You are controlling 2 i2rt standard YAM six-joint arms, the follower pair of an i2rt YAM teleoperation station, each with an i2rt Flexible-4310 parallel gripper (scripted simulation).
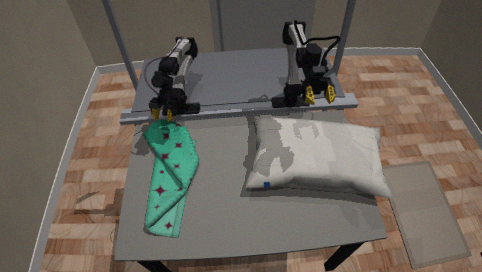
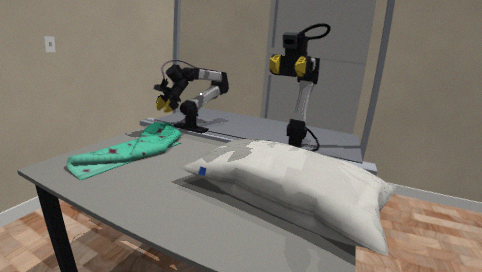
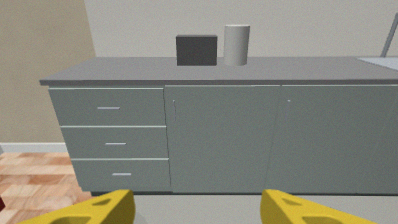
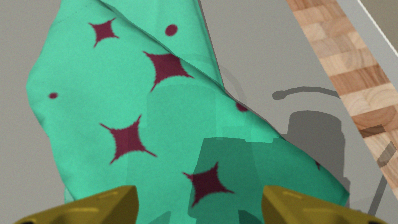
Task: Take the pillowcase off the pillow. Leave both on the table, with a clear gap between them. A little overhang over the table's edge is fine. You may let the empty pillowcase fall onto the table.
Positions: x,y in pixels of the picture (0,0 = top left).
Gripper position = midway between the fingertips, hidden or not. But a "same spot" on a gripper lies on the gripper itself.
Scene:
my left gripper: image 1 322,103; image 2; image 3; not seen in image 4 (out of frame)
same spot on my left gripper: (image 3: 121,199) = (image 2: 296,63)

